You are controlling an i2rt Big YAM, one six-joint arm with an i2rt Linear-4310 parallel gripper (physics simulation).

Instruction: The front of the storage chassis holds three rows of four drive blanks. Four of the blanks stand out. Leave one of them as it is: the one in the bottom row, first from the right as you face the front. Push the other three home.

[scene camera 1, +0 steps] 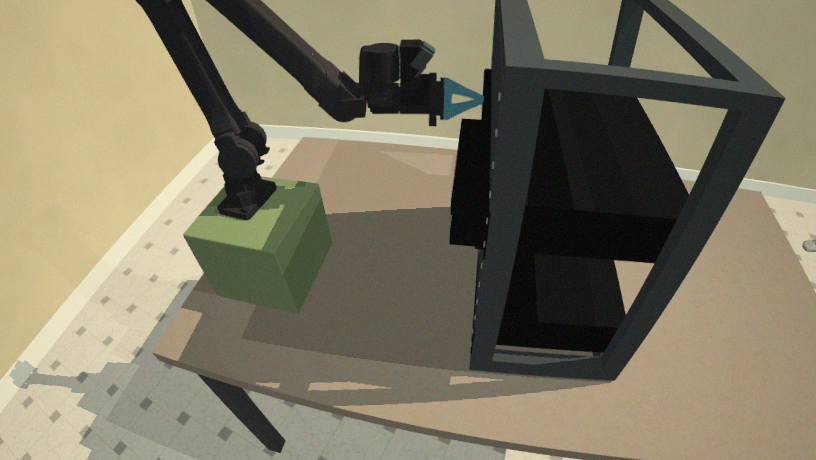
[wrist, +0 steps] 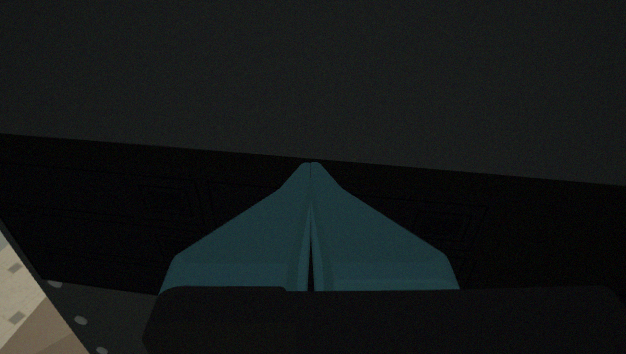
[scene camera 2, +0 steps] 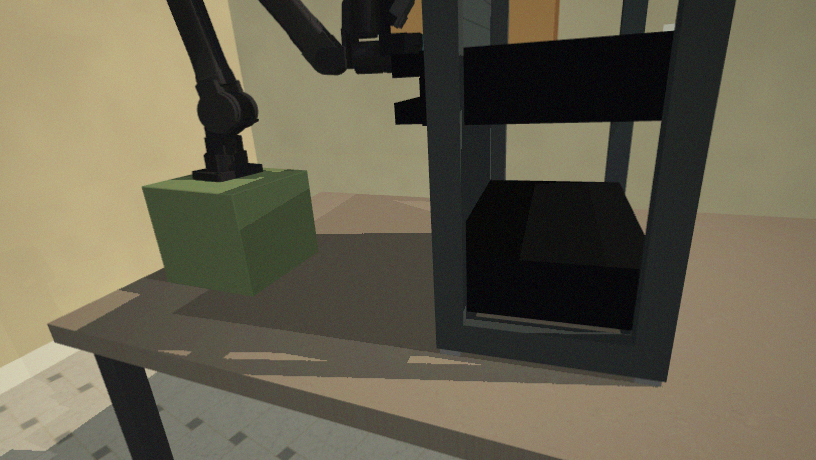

Labels:
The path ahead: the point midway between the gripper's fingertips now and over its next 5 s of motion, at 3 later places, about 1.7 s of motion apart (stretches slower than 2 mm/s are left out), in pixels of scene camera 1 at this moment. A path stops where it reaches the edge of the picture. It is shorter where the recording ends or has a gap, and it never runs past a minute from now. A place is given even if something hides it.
The gripper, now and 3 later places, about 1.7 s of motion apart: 483, 99; 480, 120; 464, 148; 479, 161

